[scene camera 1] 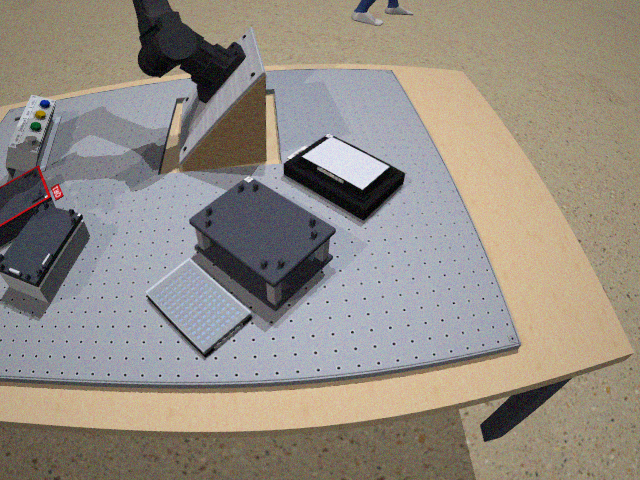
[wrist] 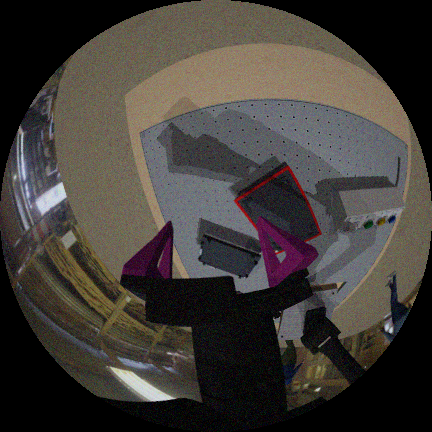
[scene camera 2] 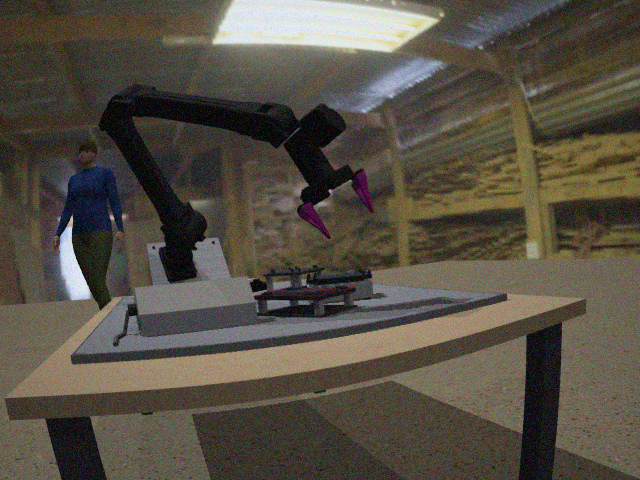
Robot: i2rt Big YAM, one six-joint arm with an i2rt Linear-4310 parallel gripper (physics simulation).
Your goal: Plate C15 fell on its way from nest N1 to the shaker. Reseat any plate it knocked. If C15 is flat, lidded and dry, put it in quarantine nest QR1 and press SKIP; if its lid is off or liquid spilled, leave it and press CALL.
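Frame: origin at the arm's base, x ahead, y left, z up, level; metres.
Seen in the pictures: gripper, fingertip midpoint: (wrist: 215,222) (scene camera 2: 351,225); arm's base, link origin: (scene camera 1: 222,73) (wrist: 313,320) (scene camera 2: 177,264).
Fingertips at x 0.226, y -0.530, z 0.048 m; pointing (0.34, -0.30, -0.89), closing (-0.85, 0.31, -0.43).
Pixels of each thing's middle, then the offset from my fingertips to it. "pt": a spot on its surface instead.
- black unit, body centre: (scene camera 1: 344,171) 0.014 m ahead, 0.696 m left, 0.145 m down
- white-topped plate, body centre: (scene camera 1: 345,164) 0.014 m ahead, 0.696 m left, 0.129 m down
- red-edged dark nest, body centre: (scene camera 1: 12,206) (scene camera 2: 304,300) (wrist: 281,213) 0.072 m back, 0.079 m left, 0.136 m down
- red tag, surface spot: (scene camera 1: 56,192) pt 0.108 m back, 0.167 m left, 0.157 m down
- button box, body centre: (scene camera 2: 192,304) (scene camera 1: 32,131) (wrist: 372,207) 0.302 m back, 0.081 m left, 0.118 m down
- grey block with a dark top, surface spot: (scene camera 1: 43,242) pt 0.076 m ahead, 0.188 m left, 0.105 m down
A pale plate with a grid of wells (scene camera 1: 199,307) lies on the pegboard beside a dark two-tier stand (scene camera 1: 263,229). Its name, and whether a clear lid covers it, cannot be read. A black unit (scene camera 1: 364,204) carries a white-topped plate (scene camera 1: 346,162). A red-edged dark nest (scene camera 1: 28,193) (scene camera 2: 279,296) (wrist: 290,200) has a red tag (scene camera 1: 56,192) by its corner. The button box (scene camera 1: 24,139) (scene camera 2: 199,310) (wrist: 372,202) has blue, yellow and green buttons. My gripper (scene camera 2: 350,224) (wrist: 215,222) is open and empty, high above the table.
A grey block with a dark top (scene camera 1: 43,242) (wrist: 230,256) stands near the red-edged nest. The arm's sloped base mount (scene camera 1: 232,124) (scene camera 2: 217,258) stands at the back of the pegboard. A person in blue (scene camera 2: 92,198) is behind the table.
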